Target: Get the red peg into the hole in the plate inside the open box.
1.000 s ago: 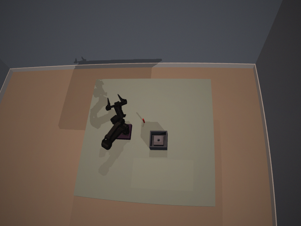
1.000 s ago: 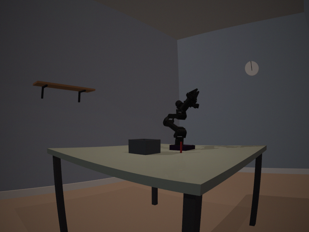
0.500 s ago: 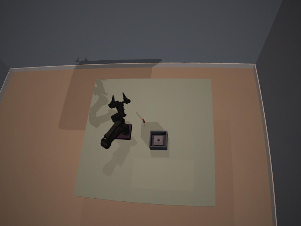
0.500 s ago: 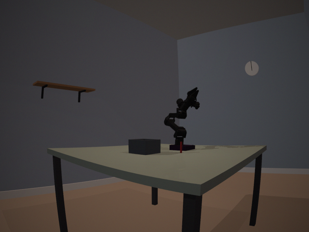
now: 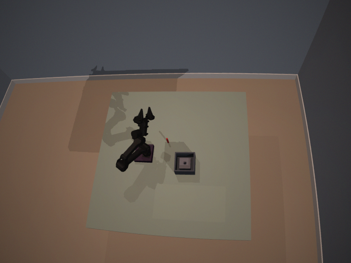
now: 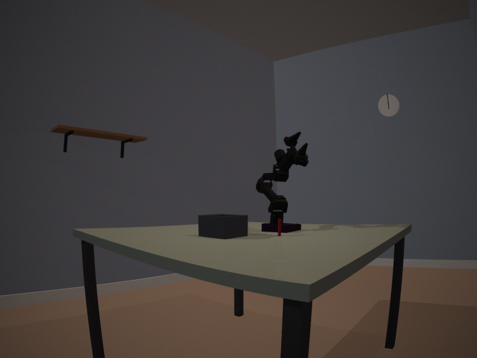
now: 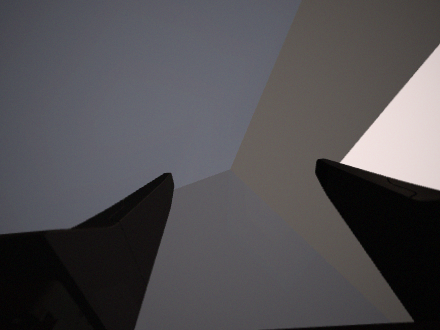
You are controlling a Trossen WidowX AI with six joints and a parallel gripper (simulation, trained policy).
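Now: gripper tip 42 cm above the red peg, 12 cm short of it and 5 cm to the left of it. The rest, counted from my gripper tip: dark box (43 cm below, 31 cm ahead, 22 cm to the right); pale plate (41 cm below, 31 cm ahead, 22 cm to the right).
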